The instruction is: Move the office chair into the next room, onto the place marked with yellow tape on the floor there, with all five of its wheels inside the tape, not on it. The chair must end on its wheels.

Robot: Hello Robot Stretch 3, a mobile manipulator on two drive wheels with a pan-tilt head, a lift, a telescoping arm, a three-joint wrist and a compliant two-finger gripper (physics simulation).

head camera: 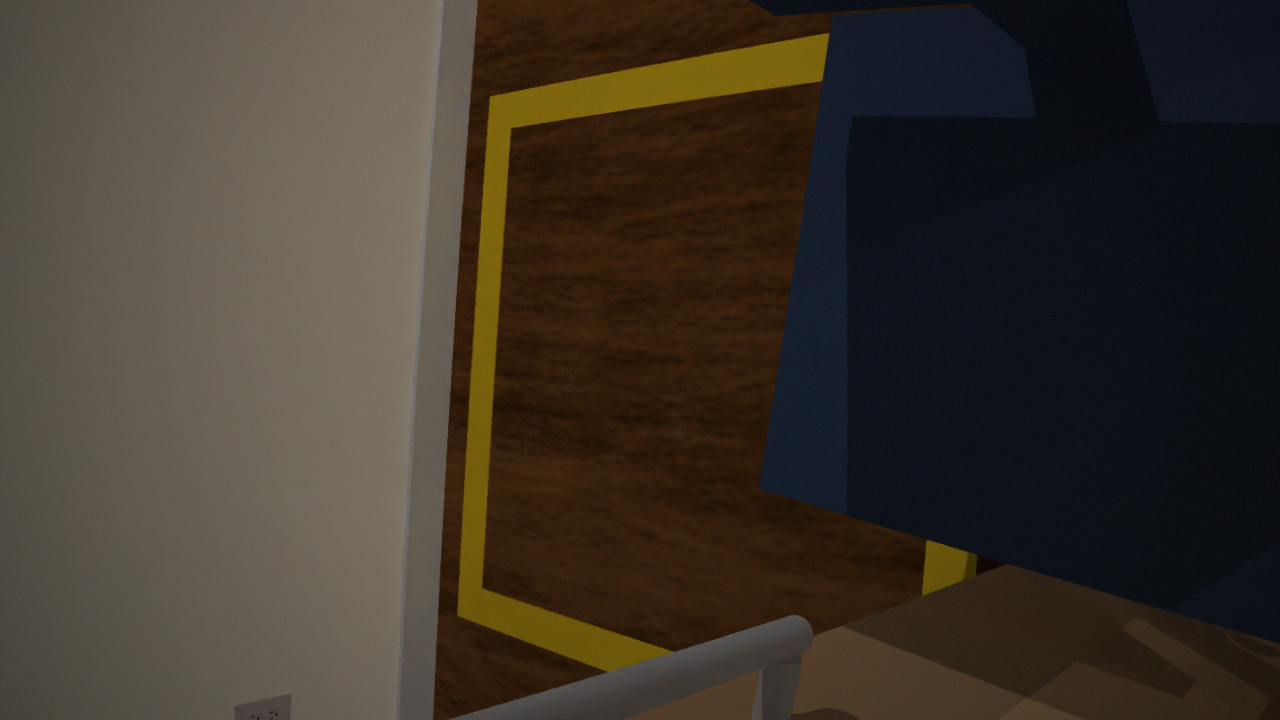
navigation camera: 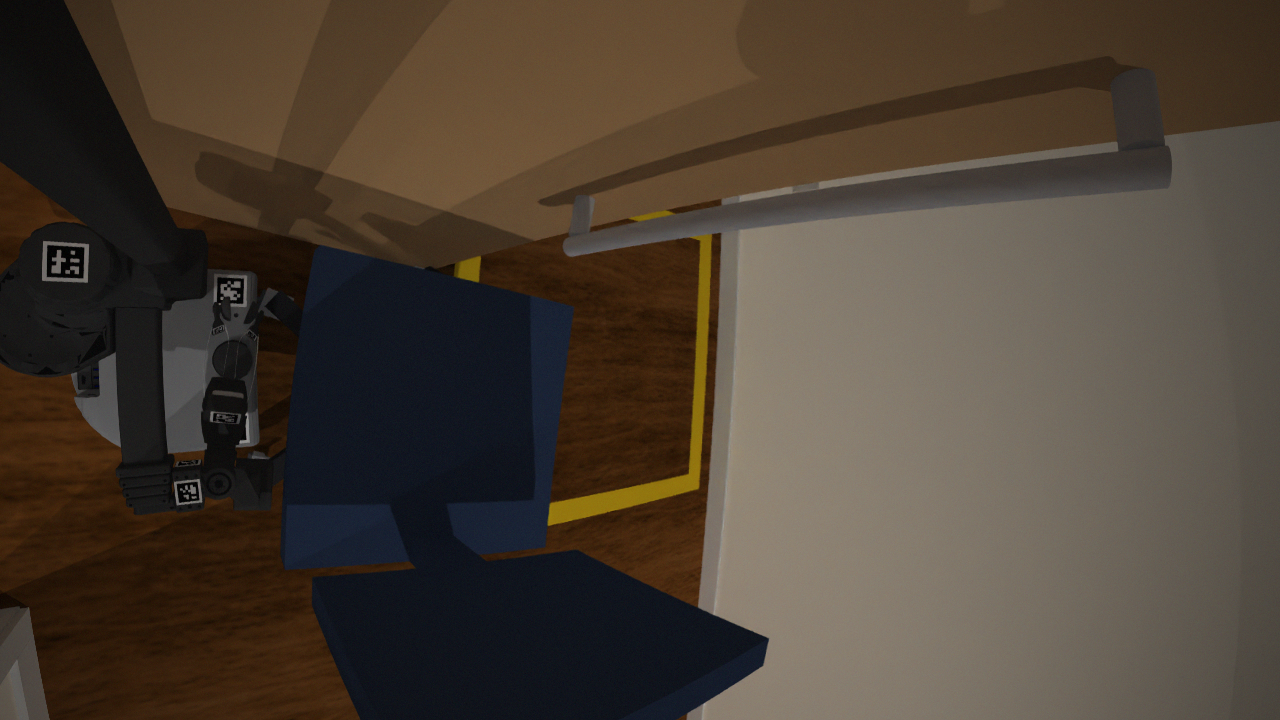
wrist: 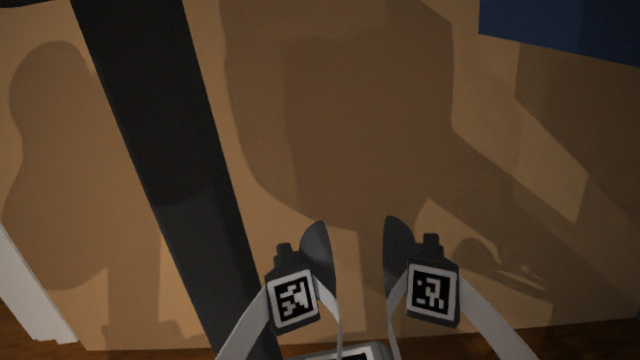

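Where they show: gripper, fingertip midpoint: [navigation camera: 240,299]; robot's base at its link origin: [navigation camera: 231,356].
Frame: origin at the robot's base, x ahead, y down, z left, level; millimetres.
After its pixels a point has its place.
The office chair is upright. Its dark blue seat [head camera: 984,340] @[y -470, x 366, z -43 mm] [navigation camera: 411,394] @[y -470, x 270, z -45 mm] overhangs the right part of the taped square in the head view; its backrest [navigation camera: 537,635] @[y -816, x 278, z -289 mm] is at the bottom of the navigation view. A blue corner of the chair [wrist: 560,25] shows at the upper right of the wrist view. The yellow tape [head camera: 484,358] @[y -1, x 1598, z -24 mm] [navigation camera: 702,358] @[y -1, x 1609, z -27 mm] outlines a square on the wood floor. The seat and the door cover part of it. The chair's wheels are hidden, so their place relative to the tape cannot be told. My gripper [wrist: 356,246] @[y -321, x 17, z 105 mm] [navigation camera: 234,315] @[y -321, x 17, z 105 mm] is partly open and empty, folded over my base beside the seat.
A tan door [head camera: 895,680] @[y -604, x 373, z 225 mm] [navigation camera: 626,107] @[y -957, x 271, z 242 mm] [wrist: 260,150] with a grey bar handle [head camera: 662,673] @[y -899, x 366, z 153 mm] [navigation camera: 895,198] @[y -1143, x 364, z 156 mm] stands close beside the chair. A pale wall [head camera: 223,313] @[y -512, x 1716, z -84 mm] [navigation camera: 984,402] @[y -1068, x 1716, z -120 mm] runs beyond the tape. My base [navigation camera: 183,394] @[y -160, x -86, z -62 mm] is close beside the seat. White trim [wrist: 35,300] stands at the lower left.
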